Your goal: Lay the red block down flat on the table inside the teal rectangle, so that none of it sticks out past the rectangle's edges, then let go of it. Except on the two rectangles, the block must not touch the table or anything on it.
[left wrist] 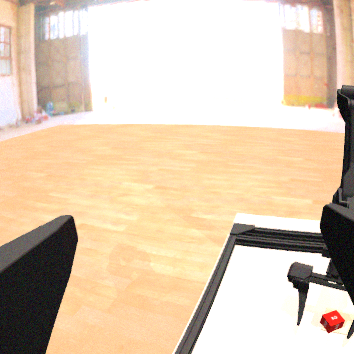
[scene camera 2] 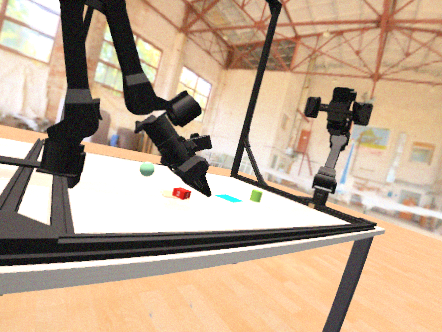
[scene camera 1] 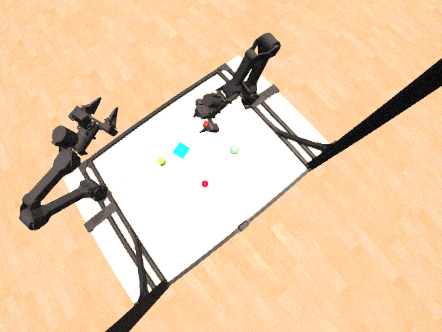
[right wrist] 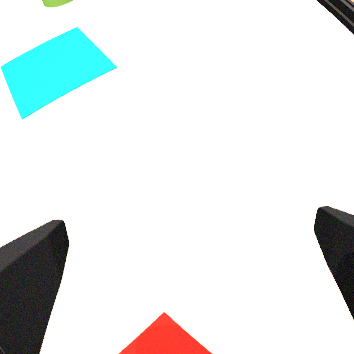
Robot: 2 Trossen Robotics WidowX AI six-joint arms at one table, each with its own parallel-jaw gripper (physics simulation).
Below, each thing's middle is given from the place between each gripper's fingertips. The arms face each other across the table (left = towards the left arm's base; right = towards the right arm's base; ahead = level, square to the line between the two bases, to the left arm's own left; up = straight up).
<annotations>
I see the teal rectangle (right wrist: 57, 66) 350 mm below my left hand, 180 mm behind it and 130 mm to the right of it.
Right now my right hand is 13 cm to the right of the teal rectangle, 6 cm past it and 3 cm above it.
</annotations>
